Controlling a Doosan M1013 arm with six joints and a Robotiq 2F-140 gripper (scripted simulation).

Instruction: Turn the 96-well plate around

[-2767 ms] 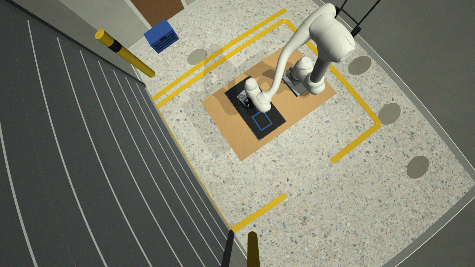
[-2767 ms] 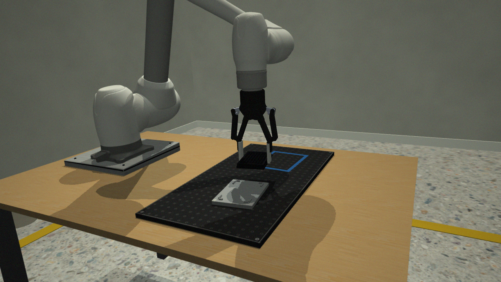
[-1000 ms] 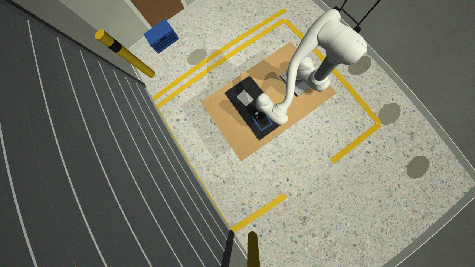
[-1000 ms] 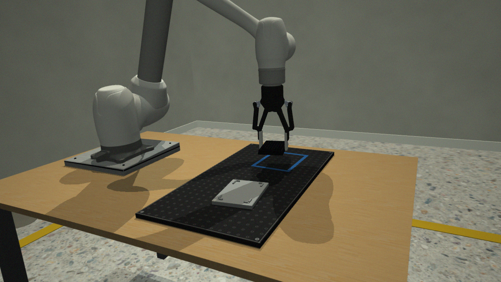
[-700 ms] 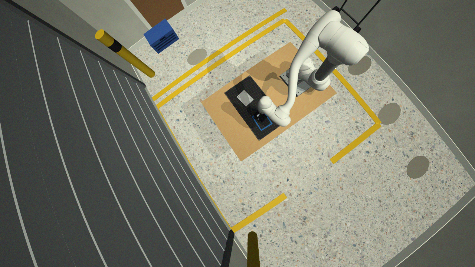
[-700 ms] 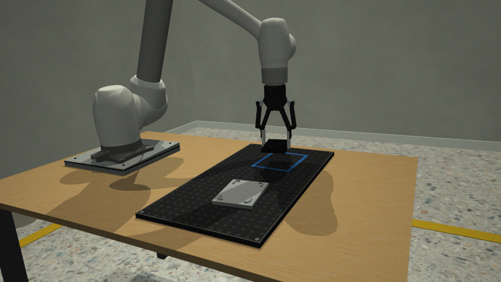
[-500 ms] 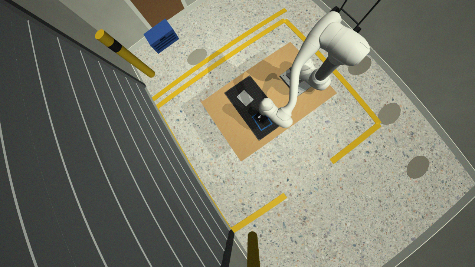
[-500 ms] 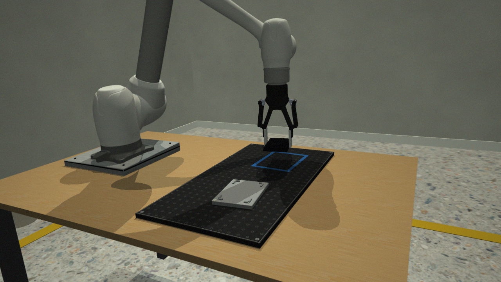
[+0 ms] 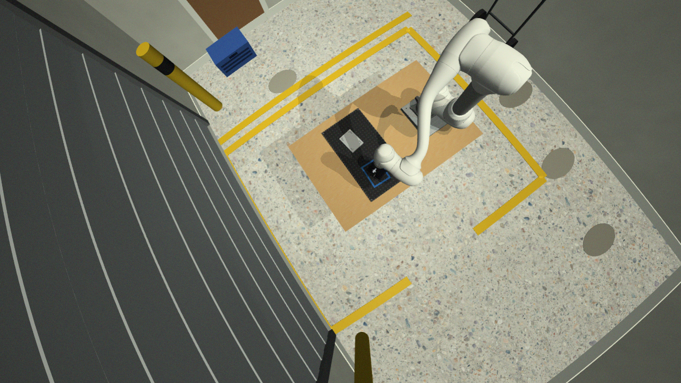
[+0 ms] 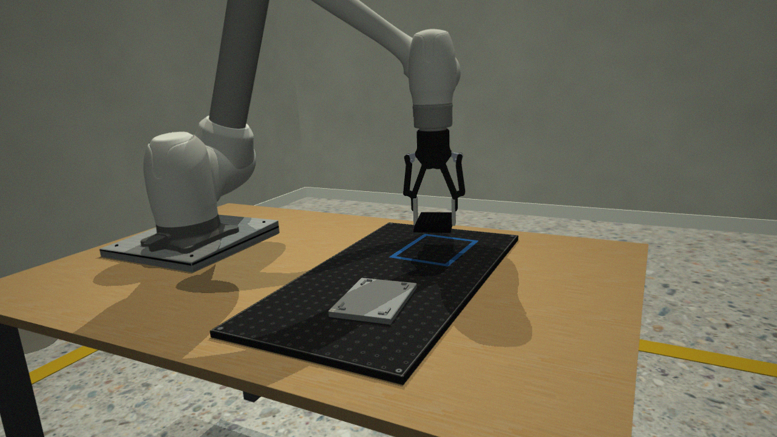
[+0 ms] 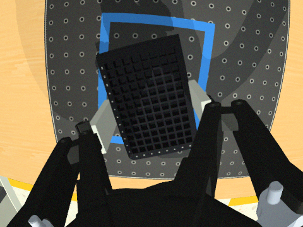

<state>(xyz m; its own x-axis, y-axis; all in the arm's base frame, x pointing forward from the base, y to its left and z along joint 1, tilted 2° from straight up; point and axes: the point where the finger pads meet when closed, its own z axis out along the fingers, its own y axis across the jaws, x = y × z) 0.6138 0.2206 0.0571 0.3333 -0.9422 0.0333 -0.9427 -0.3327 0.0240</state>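
The black 96-well plate is 20 mm below my hand. The rest, counted from my hand: A1 mark: 410 mm to the right, 80 mm below, 10 mm behind; grey plate nest N1: 320 mm to the right, 80 mm below, 20 mm ahead.
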